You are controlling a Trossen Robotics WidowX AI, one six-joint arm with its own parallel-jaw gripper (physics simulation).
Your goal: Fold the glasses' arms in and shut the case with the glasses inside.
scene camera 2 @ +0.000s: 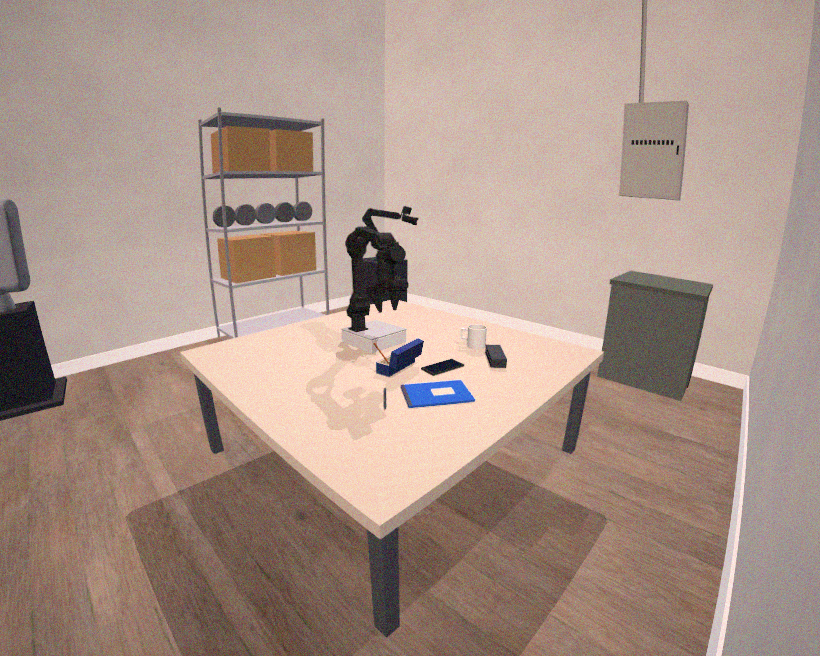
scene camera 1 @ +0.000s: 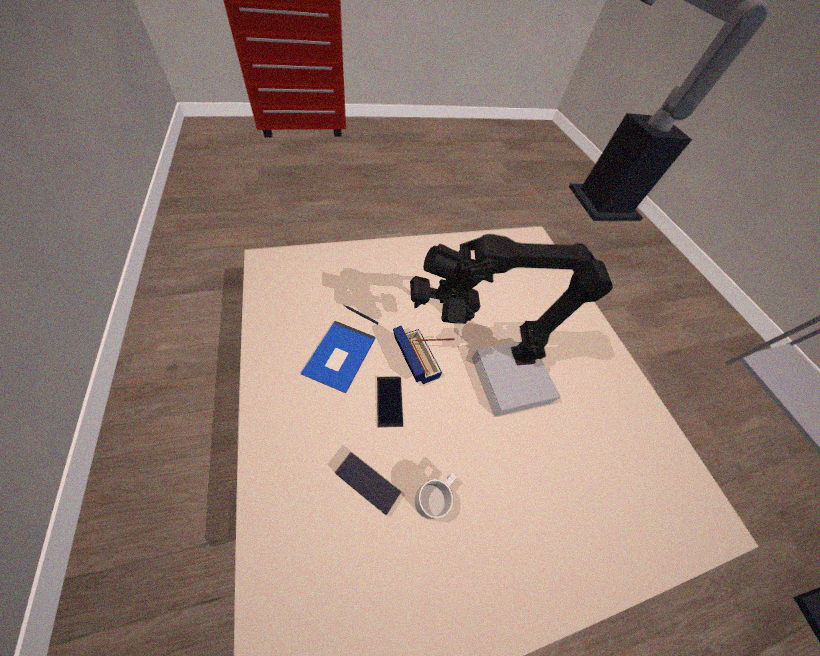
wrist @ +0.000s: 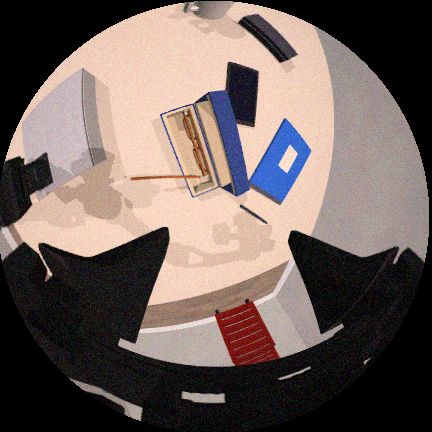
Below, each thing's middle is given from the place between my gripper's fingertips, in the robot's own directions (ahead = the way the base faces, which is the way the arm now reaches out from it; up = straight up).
Now: hand 170 mm above the blue glasses case (scene camera 2: 400, 358), 40 mm to the right of it and 20 mm short of it. The rest, counted from my hand: black phone (scene camera 1: 389, 394) (220 mm below, 170 mm to the left, 120 mm ahead); brown glasses (wrist: 188, 123) (180 mm below, 40 mm to the left, 40 mm behind); blue notebook (scene camera 2: 427, 394) (250 mm ahead, 220 mm below).
